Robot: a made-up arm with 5 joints.
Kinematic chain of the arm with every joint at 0, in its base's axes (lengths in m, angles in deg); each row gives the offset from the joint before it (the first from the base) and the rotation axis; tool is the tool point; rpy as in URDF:
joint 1: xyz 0.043 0 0.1 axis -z
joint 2: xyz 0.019 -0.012 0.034 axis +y
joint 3: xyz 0.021 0 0.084 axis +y
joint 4: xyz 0.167 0 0.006 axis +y
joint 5: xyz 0.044 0.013 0 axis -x
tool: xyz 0 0 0 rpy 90 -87.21 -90
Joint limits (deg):
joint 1: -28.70..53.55
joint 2: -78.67..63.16
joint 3: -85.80..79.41
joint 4: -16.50..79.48
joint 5: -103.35..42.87
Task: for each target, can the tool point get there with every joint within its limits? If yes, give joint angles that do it. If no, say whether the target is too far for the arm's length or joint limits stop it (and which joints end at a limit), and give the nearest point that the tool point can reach.
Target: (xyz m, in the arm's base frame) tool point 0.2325 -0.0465 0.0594
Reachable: yes | joints 14.09 9.62 35.75 17.92 10.23
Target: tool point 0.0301 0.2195 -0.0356
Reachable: no: joint limits stop it (at a limit: joint 1, joint 2, joint 3) | nearest point 0.0054 0.0525 0.0266 | short by 0.180 m
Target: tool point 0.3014 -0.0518 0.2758
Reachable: yes | joints 11.56 16.94 -33.84 -0.61 23.68
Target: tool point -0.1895 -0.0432 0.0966
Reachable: no: joint limits stop it (at a limit: joint 2, joint 3, joint 4) | nearest point -0.2183 -0.0485 0.2093 | short by 0.116 m
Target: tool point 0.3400 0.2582 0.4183
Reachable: no: too far | nearest point 0.2653 0.1228 0.3168 | short by 0.185 m
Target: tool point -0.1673 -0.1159 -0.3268
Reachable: no: too far | nearest point 0.0713 -0.0366 -0.0500 | short by 0.374 m
